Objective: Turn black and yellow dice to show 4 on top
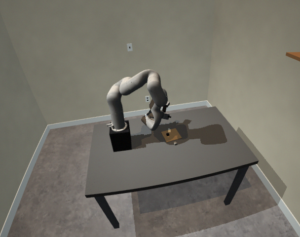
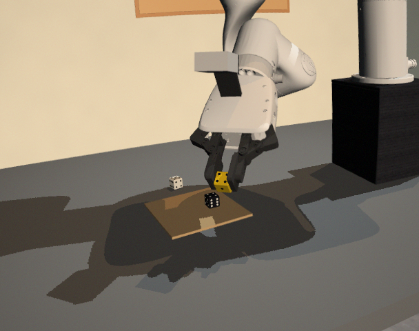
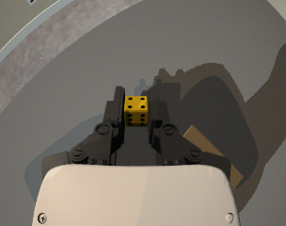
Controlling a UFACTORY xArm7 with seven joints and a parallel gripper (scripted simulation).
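Now: the black die 4 cm behind my hand, 13 cm to the right of it and 10 cm below it. The rest, counted from my hand: tan mat (1 cm behind, 13 cm to the right, 11 cm below); then yellow die (1 cm below); then white die (2 cm behind, 25 cm to the right, 10 cm below).
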